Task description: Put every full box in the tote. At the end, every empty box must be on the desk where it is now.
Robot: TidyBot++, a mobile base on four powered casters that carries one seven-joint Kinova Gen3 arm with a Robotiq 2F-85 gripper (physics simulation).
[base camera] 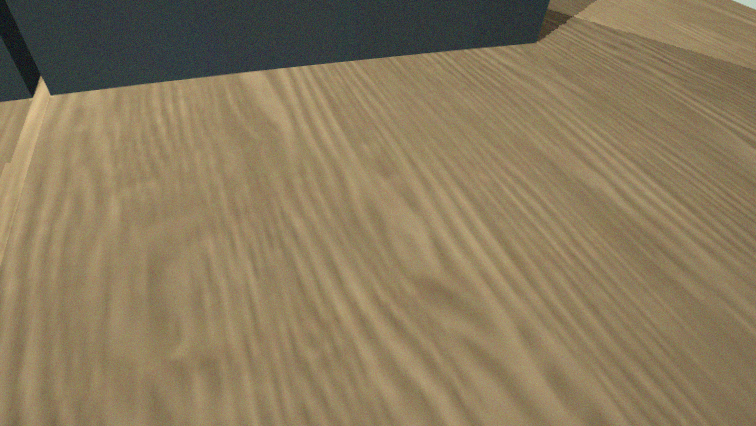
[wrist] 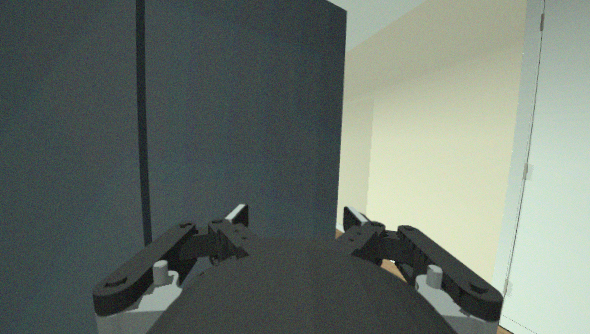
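Observation:
My gripper [wrist: 295,216] is open, with its two fingertips wide apart and no object between them. It points toward a tall dark panel and a pale wall in the wrist view. No box, tote or desk shows in either view.
A tall dark blue-grey cabinet-like block [base camera: 296,31] [wrist: 245,115] stands close in front, with a narrow dark gap at its left. Right of it are a cream wall [wrist: 435,140] and a white door [wrist: 560,175]. The wooden floor [base camera: 370,238] runs up to the block.

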